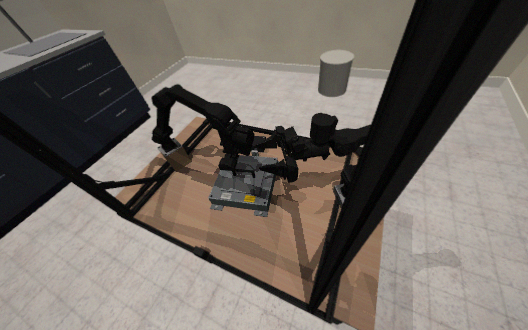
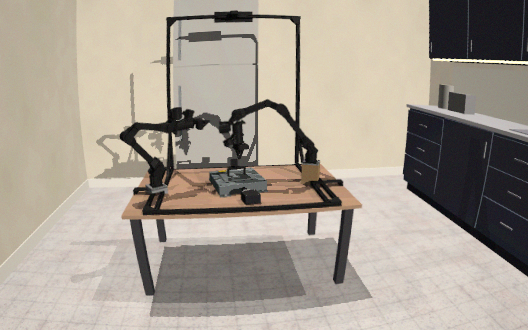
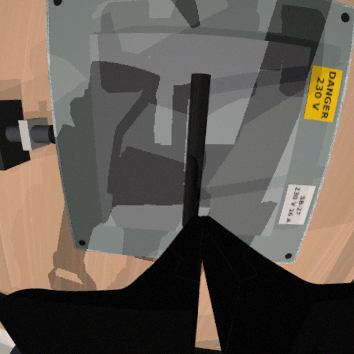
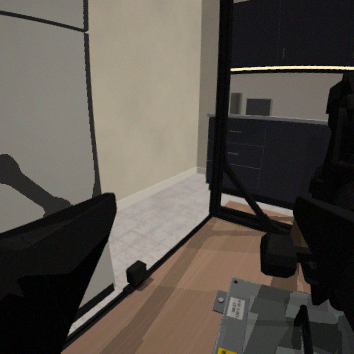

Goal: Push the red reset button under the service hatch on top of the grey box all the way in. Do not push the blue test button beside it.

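Observation:
The grey box sits mid-table with a yellow danger label. Its service hatch lies flat on top, with a black bar handle across it. My left gripper is shut and empty, pointing down a little above the handle. My right gripper is open and empty, held level and higher, beside the box.
A black frame runs around the table top, with uprights at the back. A black block sits on the frame in front of the box. A black block with a grey pin stands at the box's side.

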